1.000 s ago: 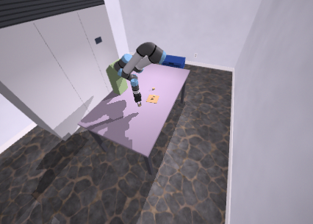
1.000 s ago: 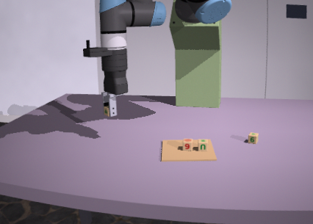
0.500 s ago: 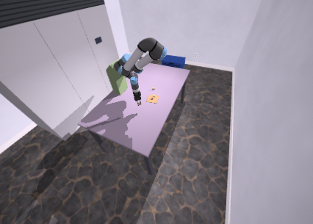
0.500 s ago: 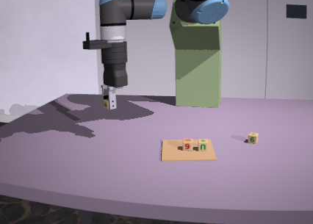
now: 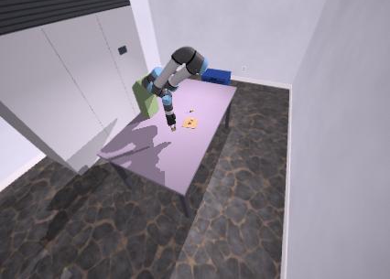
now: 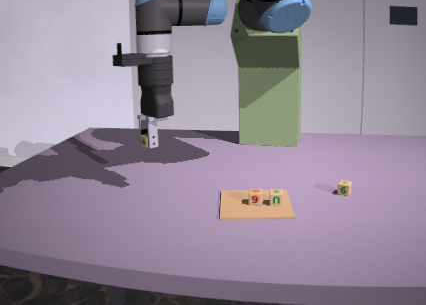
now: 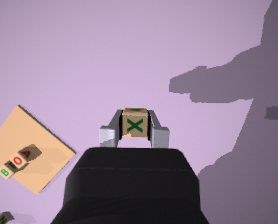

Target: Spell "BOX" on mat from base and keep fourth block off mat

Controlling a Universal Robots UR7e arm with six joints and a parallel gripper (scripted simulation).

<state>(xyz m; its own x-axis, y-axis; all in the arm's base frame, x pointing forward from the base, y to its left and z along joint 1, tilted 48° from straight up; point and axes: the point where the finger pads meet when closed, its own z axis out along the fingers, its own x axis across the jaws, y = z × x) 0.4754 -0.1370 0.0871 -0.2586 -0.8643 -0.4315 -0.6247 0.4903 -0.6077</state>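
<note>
Right now my hand is 1 cm past the mat, 24 cm to the right of it and 12 cm above it.
</note>
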